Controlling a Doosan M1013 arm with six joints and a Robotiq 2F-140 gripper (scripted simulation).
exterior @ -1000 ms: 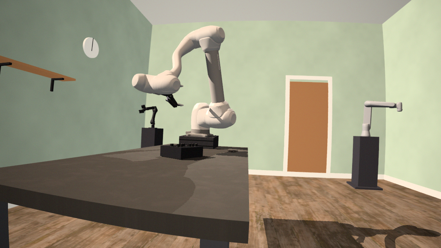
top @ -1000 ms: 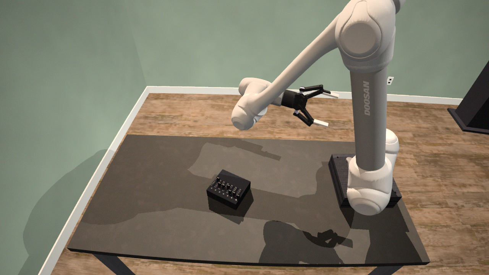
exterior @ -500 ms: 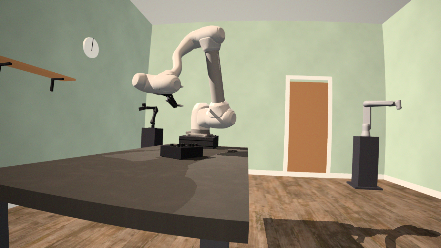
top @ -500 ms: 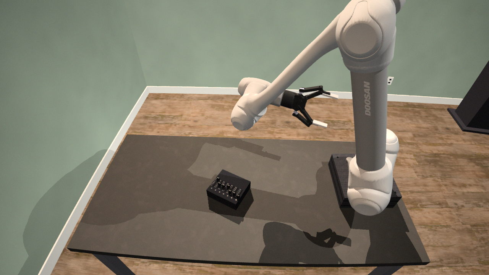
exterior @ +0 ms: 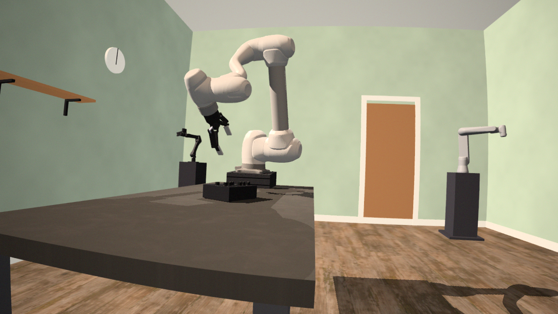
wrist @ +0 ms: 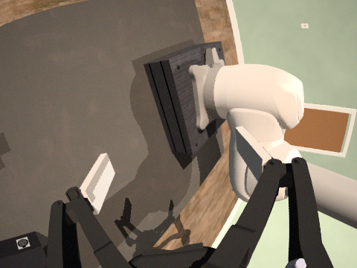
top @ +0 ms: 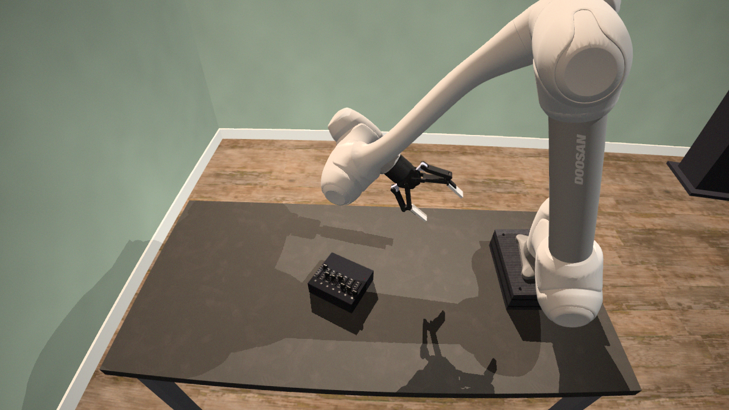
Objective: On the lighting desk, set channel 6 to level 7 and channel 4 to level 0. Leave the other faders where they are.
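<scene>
Now: the channel 4 fader knob 290 mm ahead of my hand, 190 mm to the left of it and 180 mm below it. Round my hand: channel 6 fader knob: 250 mm ahead, 220 mm to the left, 180 mm below.
</scene>
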